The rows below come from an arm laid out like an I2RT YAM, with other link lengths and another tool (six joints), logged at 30 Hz.
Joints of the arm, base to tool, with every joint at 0 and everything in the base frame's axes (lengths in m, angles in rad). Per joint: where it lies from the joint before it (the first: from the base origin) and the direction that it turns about. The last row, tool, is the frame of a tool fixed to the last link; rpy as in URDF.
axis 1: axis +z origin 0 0 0.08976
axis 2: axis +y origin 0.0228 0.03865 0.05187
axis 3: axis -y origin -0.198 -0.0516 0
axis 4: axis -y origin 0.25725 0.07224 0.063
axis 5: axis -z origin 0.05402 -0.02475 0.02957
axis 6: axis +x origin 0.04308 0 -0.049
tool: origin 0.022 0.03 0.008 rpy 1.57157 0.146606 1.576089
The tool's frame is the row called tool.
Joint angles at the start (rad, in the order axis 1, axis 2, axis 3, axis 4, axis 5, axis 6): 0.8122, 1.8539, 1.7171, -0.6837, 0.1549, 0.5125
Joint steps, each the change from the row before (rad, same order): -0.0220, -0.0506, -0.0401, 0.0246, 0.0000, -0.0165; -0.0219, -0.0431, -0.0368, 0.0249, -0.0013, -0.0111; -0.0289, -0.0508, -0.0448, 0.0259, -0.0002, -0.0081; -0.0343, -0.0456, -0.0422, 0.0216, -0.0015, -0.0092; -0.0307, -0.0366, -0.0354, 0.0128, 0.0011, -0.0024; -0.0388, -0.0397, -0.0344, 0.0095, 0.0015, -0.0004; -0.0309, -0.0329, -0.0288, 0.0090, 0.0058, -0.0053
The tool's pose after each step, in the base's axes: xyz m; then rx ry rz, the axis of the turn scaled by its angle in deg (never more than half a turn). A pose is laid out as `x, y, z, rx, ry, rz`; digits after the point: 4 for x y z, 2 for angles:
0.2616, 0.3306, 0.2796, 85.17, 125.55, 59.07
0.2642, 0.3208, 0.2856, 85.04, 123.62, 60.72
0.2676, 0.3081, 0.2916, 85.41, 121.09, 62.22
0.2723, 0.2942, 0.2957, 86.04, 118.60, 63.08
0.2763, 0.2818, 0.2978, 87.12, 116.36, 63.26
0.2815, 0.2667, 0.3009, 88.66, 113.55, 63.32
0.2851, 0.2544, 0.3031, 89.49, 111.17, 63.11

